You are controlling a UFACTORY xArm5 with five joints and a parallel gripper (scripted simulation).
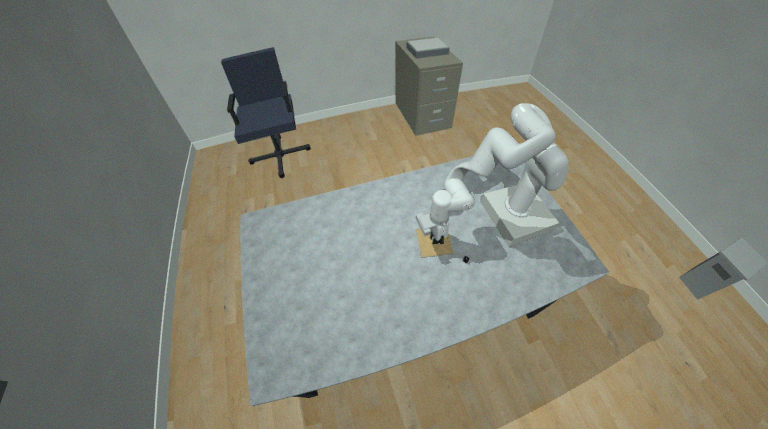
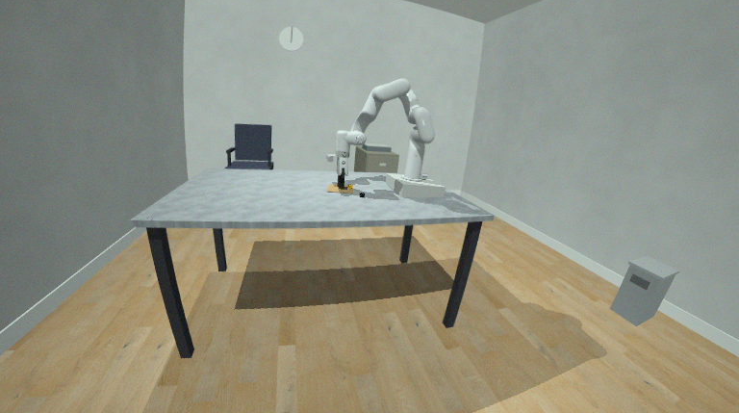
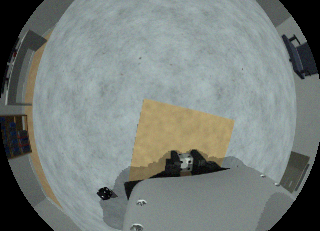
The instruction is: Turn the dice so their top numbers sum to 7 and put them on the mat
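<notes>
Right now my hand is 1 cm above the white die. Also, from my hand: black die 8 cm behind, 14 cm to the left, 2 cm below; yellow die 5 cm behind, 2 cm below; tan mat 3 cm below.
</notes>
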